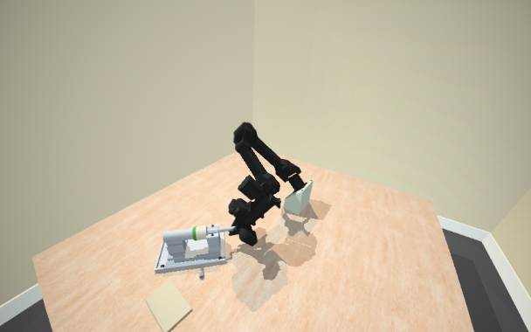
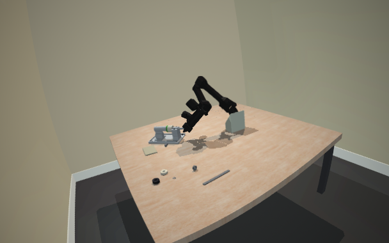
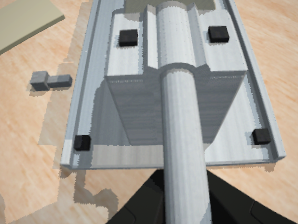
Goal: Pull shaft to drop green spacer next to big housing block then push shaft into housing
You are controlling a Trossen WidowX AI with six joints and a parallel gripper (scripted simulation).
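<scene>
Right now my gripper tip is 3 cm to the left of the grey shaft, 3 cm short of it and 2 cm below it. Also, from my gripper tip: tan square plate: 26 cm ahead, 5 cm below, 2 cm to the right; cream spacer: 7 cm to the right, 6 cm ahead, 2 cm above; green spacer: 8 cm to the right, 8 cm ahead, 2 cm above.
</scene>
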